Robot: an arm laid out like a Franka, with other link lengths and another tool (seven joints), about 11 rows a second.
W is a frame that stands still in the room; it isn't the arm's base.
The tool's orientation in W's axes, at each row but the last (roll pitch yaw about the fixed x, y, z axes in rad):
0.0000 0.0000 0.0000
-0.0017 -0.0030 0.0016
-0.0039 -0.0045 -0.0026
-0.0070 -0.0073 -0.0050
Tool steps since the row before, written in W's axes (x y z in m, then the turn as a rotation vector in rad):
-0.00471 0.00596 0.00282 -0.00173 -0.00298 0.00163
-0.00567 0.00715 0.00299 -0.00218 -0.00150 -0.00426
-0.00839 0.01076 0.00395 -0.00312 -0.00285 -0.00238
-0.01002 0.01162 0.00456 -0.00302 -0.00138 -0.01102
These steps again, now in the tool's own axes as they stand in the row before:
-0.00471 0.00596 0.00282 -0.00173 -0.00298 0.00163
-0.00565 0.00715 0.00302 -0.00220 -0.00149 -0.00426
-0.00840 0.01072 0.00403 -0.00312 -0.00285 -0.00238
-0.01004 0.01154 0.00471 -0.00309 -0.00132 -0.01101

